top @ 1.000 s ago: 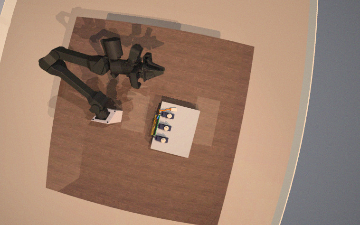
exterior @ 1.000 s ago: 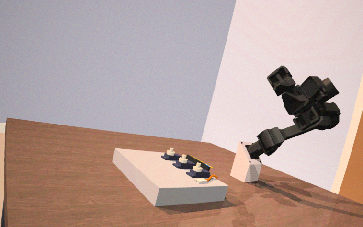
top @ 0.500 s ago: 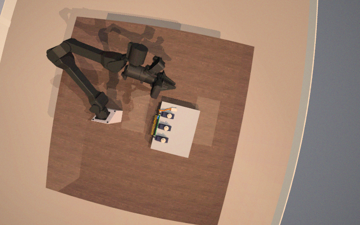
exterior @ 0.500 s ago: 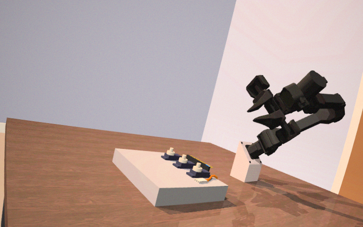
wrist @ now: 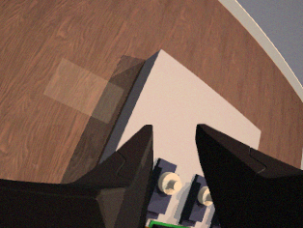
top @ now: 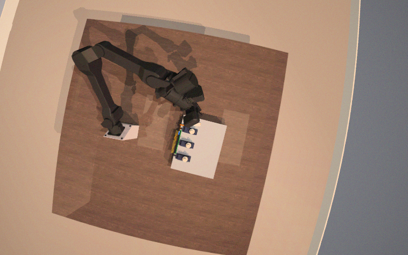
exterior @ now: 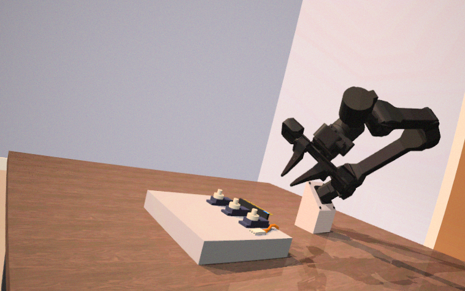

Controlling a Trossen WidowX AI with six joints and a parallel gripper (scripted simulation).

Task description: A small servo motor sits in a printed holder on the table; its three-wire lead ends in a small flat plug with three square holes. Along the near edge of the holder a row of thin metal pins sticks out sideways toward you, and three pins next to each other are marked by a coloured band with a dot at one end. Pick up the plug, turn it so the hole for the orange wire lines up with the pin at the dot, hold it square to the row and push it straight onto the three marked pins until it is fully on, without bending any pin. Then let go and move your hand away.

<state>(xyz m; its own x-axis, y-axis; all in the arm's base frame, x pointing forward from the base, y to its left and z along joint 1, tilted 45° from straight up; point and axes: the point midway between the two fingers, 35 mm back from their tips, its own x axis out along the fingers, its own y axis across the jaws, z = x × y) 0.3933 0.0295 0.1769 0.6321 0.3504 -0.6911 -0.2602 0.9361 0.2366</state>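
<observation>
Right now my gripper tip is 11 cm to the left of the blue band, 11 cm above it and 10 cm past it. Also, from my gripper tip: holder: 18 cm to the right, 16 cm below, 5 cm ahead.
</observation>
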